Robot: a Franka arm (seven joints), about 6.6 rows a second.
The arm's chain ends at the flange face. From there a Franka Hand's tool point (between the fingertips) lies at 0.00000 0.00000 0.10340 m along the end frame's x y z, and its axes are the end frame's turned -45 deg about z.
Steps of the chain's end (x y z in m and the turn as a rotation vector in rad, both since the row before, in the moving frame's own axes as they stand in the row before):
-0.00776, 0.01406, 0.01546, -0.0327, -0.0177, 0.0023
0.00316, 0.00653, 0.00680, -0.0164, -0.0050, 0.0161
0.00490, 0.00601, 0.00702, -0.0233, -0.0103, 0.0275
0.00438, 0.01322, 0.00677, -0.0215, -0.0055, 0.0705
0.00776, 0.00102, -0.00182, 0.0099, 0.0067, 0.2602
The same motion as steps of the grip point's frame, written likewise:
-0.01911, 0.00555, 0.01539, -0.0106, -0.0356, 0.0023
-0.00395, 0.00767, 0.00678, -0.0081, -0.0151, 0.0161
-0.00325, 0.00863, 0.00699, -0.0092, -0.0238, 0.0275
-0.00826, 0.01354, 0.00674, -0.0113, -0.0191, 0.0705
0.00600, 0.00613, -0.00183, 0.0023, 0.0117, 0.2602

